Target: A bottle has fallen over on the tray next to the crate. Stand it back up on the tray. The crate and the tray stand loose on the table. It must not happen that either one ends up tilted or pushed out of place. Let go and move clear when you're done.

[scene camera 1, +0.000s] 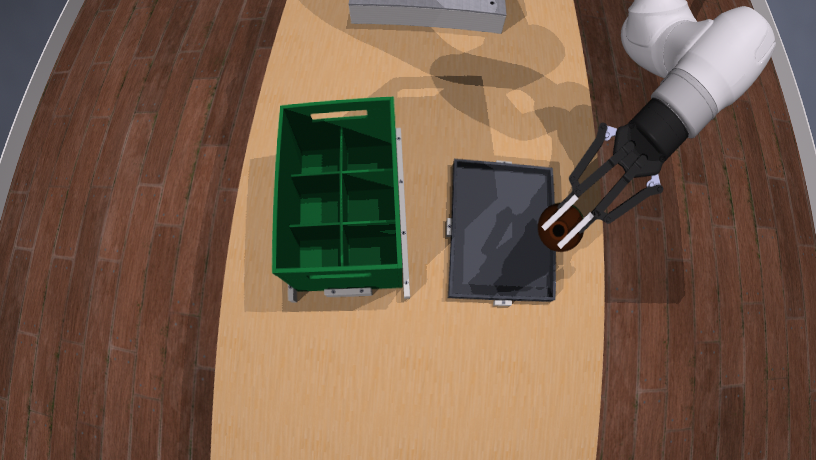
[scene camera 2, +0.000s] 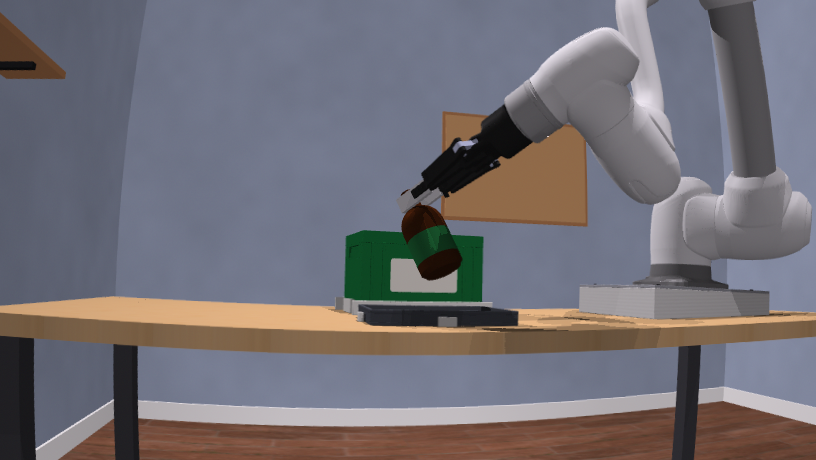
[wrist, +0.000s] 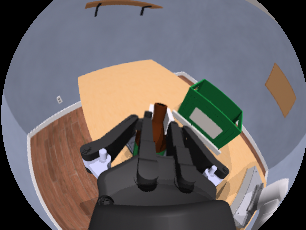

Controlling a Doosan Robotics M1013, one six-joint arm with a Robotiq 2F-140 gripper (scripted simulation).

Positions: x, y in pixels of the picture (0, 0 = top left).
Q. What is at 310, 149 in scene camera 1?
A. A green crate.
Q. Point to a dark tray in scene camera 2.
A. At 403, 315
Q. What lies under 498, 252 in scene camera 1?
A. A dark tray.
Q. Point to a brown bottle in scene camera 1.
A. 559, 229
